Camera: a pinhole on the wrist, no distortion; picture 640 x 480 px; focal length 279.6 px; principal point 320.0 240.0 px. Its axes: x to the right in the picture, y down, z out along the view. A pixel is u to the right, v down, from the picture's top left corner.
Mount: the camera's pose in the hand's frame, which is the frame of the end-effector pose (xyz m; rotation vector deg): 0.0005 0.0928 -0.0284 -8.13 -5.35 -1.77
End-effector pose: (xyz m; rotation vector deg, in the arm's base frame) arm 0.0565 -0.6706 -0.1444 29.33 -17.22 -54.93
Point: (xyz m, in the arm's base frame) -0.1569 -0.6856 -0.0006
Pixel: outside the picture
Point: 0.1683 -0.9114 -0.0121
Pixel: outside the picture
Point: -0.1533 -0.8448 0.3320
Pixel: 368.7 168.2
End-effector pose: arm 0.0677 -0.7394 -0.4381 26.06 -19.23 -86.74
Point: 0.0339 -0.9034 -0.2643
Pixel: 574.1 148.3
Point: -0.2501 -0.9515 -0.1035
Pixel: 465.1 68.4
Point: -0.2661 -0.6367 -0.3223
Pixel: outside the picture
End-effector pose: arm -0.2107 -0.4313 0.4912 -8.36 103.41 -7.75
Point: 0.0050 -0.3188 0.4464
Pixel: 315.1 222.1
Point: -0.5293 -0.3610 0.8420
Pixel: behind the camera
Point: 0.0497 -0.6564 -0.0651
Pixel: outside the picture
